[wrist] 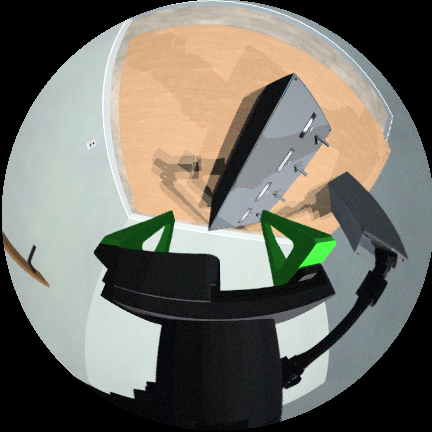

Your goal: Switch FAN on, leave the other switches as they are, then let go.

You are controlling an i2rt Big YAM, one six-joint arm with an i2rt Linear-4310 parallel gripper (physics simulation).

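Observation:
A switch box with a grey front panel and a black side stands on the wooden table, right of the middle of the view. Several small metal toggle levers stick out of its panel in a row, among them a far one, a middle one and a nearer one. The nearest lever is partly hidden by the right fingertip. White labels beside them are too small to read, so I cannot tell which is FAN. My gripper is open and empty, its green fingers wide apart, near the box's near end, with no lever between them.
A dark grey box-shaped part on a black jointed arm is at the right. A wall outlet shows at the left, and a brown curved edge with a dark post at the far left. Shadows lie on the table left of the switch box.

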